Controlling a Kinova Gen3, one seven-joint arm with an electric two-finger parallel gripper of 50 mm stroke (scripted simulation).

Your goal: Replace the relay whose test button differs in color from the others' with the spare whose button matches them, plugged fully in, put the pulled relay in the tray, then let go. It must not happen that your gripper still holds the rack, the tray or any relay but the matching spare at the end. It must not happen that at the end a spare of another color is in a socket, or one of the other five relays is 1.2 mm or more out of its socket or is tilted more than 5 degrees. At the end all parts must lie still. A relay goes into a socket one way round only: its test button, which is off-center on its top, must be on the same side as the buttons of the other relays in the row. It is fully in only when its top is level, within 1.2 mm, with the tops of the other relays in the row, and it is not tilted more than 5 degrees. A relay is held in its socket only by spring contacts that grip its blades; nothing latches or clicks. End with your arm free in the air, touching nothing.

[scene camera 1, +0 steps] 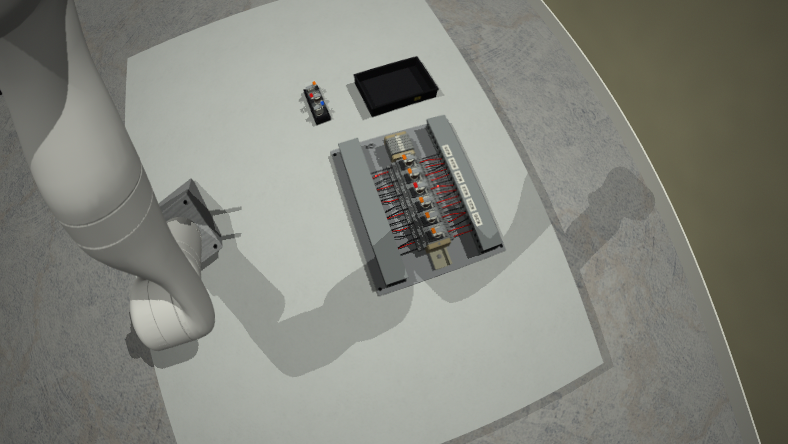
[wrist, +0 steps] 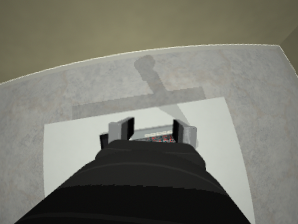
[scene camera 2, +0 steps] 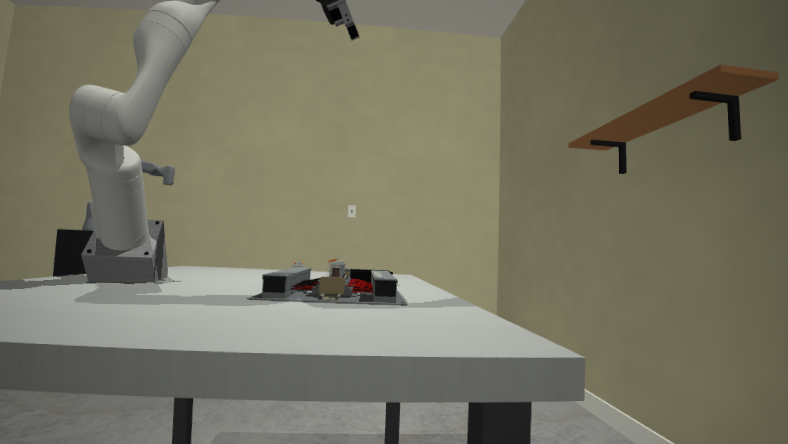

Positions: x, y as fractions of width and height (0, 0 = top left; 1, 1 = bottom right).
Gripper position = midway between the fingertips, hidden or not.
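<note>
Through the wrist camera I can see my gripper (wrist: 0.52, 0.56). Scene camera 1 gives me a black tray (scene camera 1: 0.49, 0.19).
</note>
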